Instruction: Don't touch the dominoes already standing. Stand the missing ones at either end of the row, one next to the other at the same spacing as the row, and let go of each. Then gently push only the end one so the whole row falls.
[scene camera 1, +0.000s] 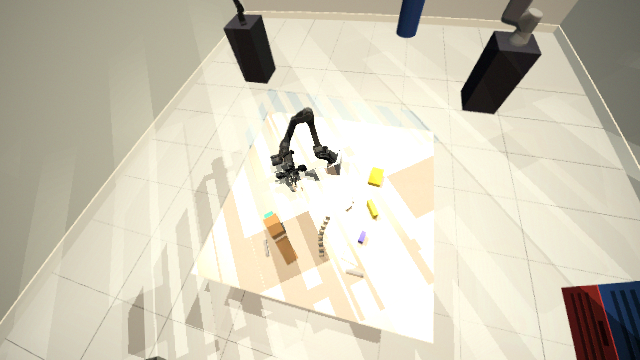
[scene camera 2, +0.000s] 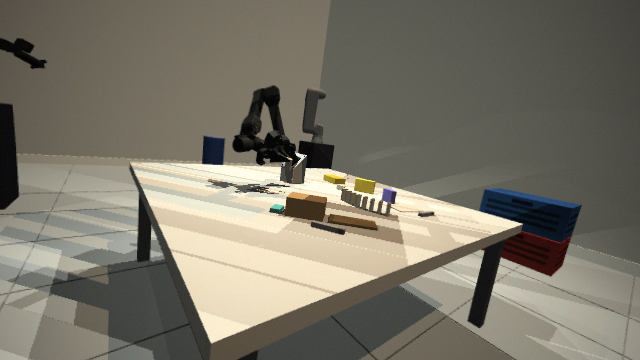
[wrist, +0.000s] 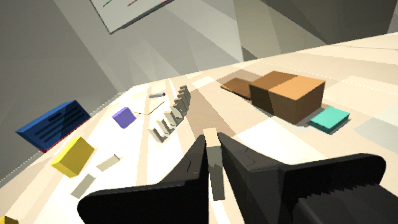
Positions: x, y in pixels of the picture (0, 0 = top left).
Scene:
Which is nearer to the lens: the box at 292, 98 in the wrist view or the yellow block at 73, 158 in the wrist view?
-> The box.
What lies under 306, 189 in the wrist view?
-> The gripper.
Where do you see the gripper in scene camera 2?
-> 290, 160

